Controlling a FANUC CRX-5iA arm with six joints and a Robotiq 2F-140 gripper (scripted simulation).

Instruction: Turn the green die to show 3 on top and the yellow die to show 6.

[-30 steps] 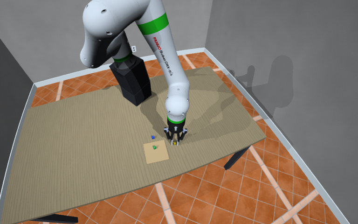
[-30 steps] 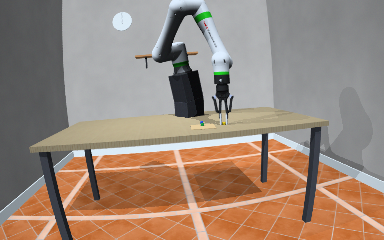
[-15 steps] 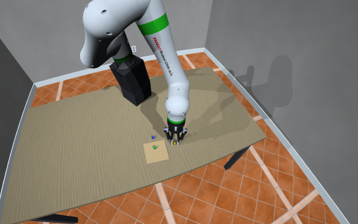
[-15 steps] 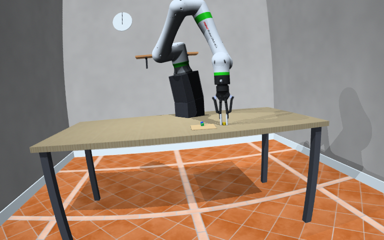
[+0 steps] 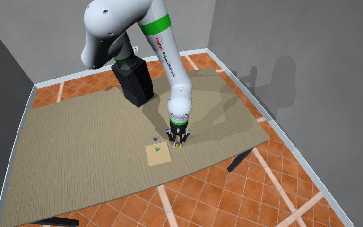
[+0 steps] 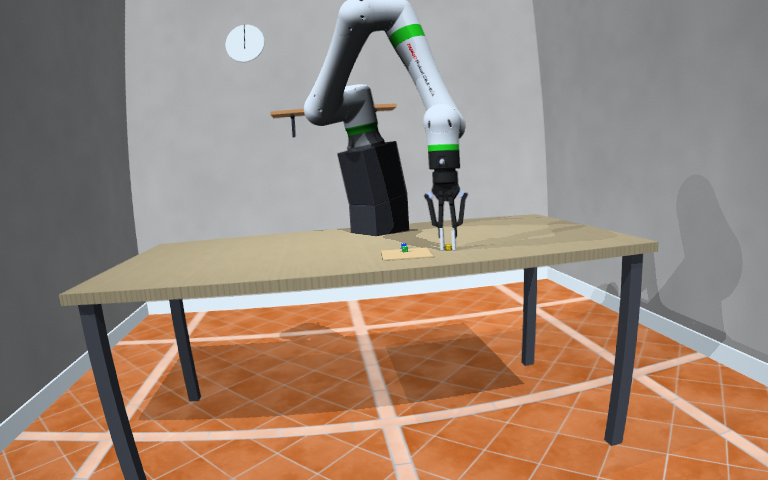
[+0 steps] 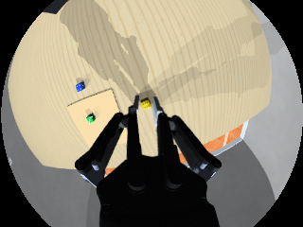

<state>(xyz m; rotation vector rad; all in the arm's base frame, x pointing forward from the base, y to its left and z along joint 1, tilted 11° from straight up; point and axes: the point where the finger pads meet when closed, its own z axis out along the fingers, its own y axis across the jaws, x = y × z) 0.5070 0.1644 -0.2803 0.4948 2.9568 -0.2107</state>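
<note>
Right now the yellow die is 3 cm below my hand. Round my hand: tan mat (13 cm to the right, 3 cm below, 2 cm ahead); then blue die (13 cm to the right, 8 cm behind, 3 cm below); then green die (13 cm to the right, 2 cm below).
</note>
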